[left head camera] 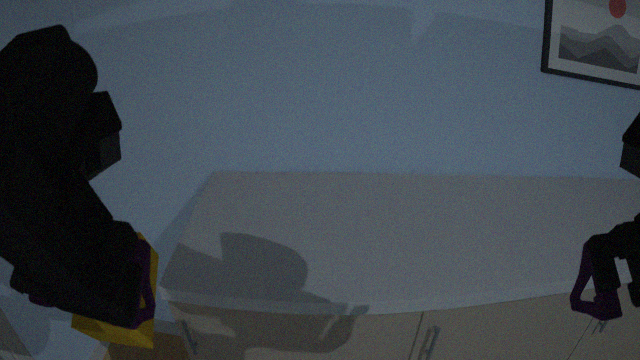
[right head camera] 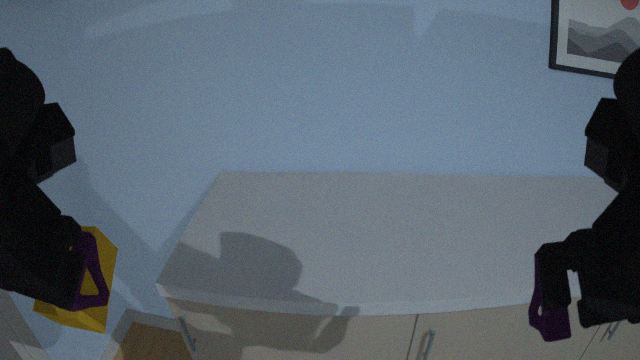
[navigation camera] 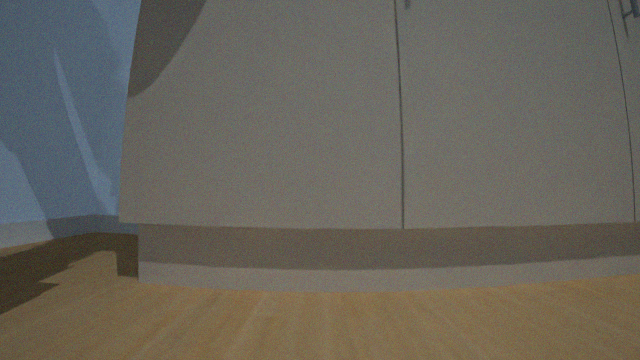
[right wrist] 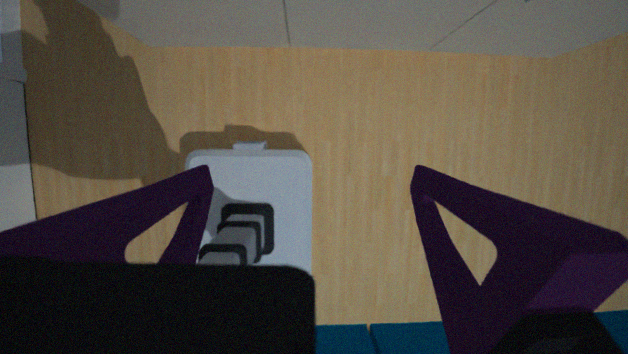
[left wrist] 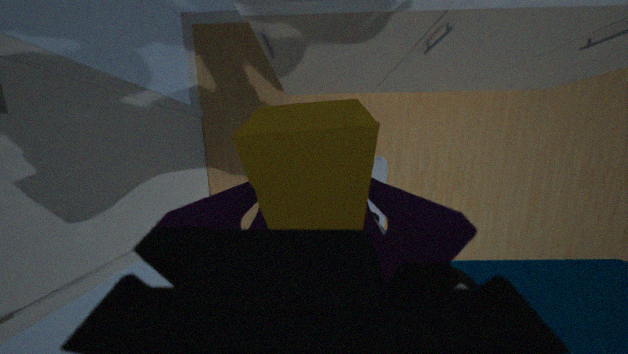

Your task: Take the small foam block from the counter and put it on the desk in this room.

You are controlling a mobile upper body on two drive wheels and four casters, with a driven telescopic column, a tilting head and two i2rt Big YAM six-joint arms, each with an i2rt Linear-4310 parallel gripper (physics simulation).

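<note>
The yellow foam block is held between the purple fingers of my left gripper, which is shut on it, at the lower left of both head views. My right gripper is open, with a wide gap between its fingertips; it also shows at the right edge of both head views. The counter lies ahead, between the two grippers in the head views, with a shadow on its left part. The desk does not show in these views.
Cabinet doors with handles stand under the counter, above the wood floor. The robot's pale base shows in the right wrist view. A framed picture hangs on the blue wall. A pale surface lies at left in the left wrist view.
</note>
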